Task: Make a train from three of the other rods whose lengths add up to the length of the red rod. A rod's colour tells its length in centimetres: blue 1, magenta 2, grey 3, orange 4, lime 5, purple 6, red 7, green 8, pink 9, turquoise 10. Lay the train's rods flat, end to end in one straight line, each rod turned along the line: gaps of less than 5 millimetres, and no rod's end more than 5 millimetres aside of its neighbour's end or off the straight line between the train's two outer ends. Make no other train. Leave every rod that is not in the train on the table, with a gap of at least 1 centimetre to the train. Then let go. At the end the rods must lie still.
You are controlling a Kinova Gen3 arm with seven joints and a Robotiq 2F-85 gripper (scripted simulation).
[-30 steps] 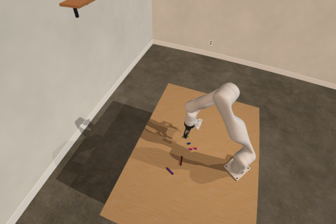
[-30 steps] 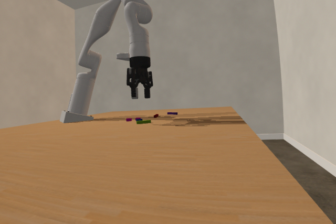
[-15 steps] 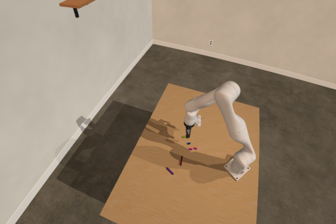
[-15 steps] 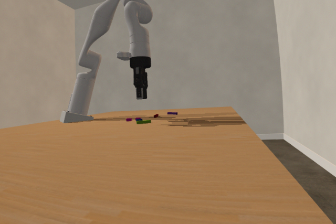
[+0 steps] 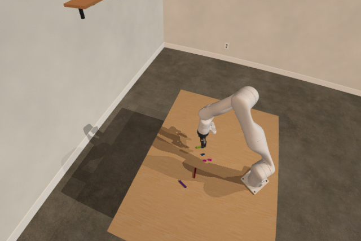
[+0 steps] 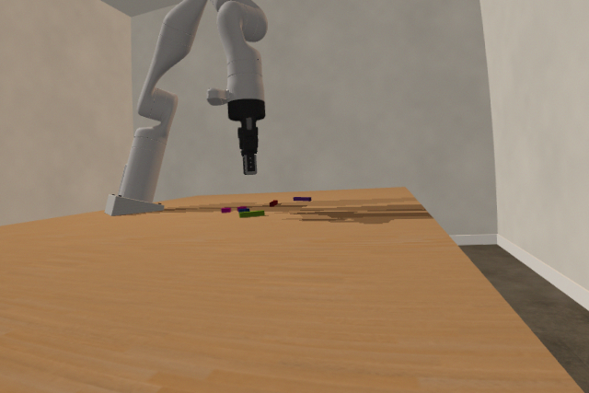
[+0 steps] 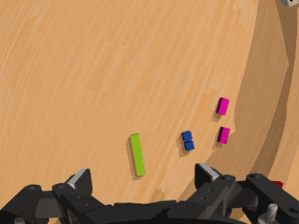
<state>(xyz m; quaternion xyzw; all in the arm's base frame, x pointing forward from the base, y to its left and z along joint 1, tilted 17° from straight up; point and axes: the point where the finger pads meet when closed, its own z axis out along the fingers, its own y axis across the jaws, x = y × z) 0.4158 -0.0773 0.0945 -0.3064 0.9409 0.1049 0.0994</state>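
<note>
Now: hand 8 cm above the lime-green rod. The rest, counted from my hand: red rod: 6 cm behind, 19 cm to the left, 8 cm below; purple rod: 3 cm behind, 30 cm to the left, 8 cm below.
</note>
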